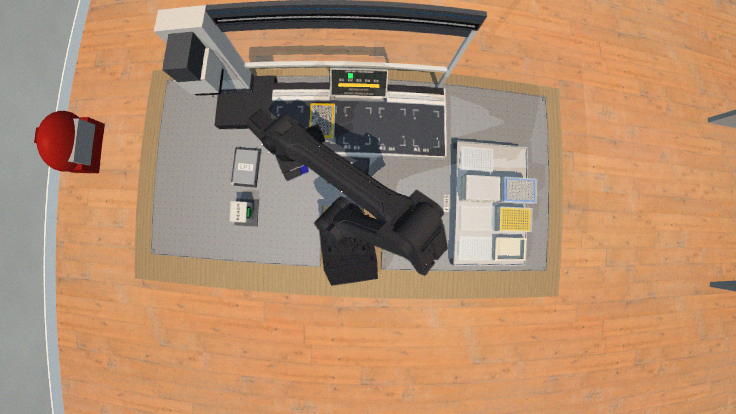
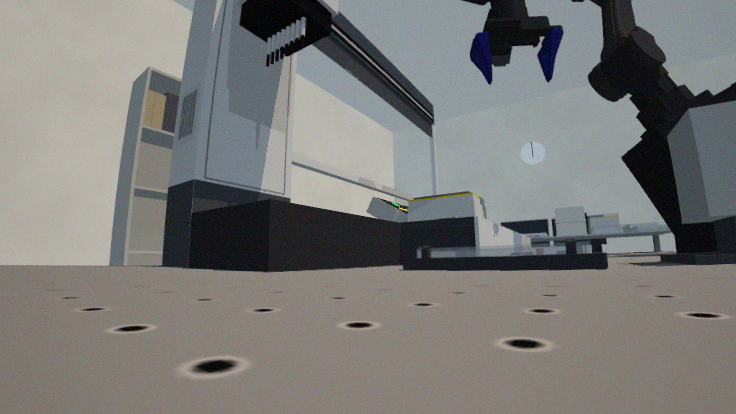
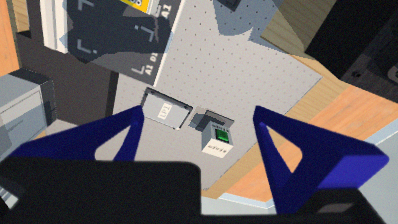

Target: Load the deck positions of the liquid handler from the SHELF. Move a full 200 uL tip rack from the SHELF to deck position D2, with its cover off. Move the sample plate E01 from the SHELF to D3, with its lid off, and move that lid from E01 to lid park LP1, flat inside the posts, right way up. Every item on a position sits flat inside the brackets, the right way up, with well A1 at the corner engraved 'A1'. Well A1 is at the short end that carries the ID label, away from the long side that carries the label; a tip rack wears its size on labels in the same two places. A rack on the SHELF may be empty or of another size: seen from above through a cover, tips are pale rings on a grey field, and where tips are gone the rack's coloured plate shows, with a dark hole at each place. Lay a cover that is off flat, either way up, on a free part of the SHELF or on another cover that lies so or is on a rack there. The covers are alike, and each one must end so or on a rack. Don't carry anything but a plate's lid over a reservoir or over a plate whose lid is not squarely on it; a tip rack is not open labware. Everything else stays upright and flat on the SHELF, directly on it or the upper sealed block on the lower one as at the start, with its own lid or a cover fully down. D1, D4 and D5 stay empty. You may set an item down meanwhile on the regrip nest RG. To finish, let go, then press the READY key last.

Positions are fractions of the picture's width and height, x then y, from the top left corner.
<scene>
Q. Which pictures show the clear plate lid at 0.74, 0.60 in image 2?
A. Image 1, image 2 and image 3: all of them.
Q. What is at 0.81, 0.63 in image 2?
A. A lid park LP1.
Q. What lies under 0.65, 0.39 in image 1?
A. A sample plate.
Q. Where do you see a cream reservoir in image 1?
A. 0.69, 0.60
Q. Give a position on a white sealed block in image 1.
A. At 0.65, 0.46
</scene>
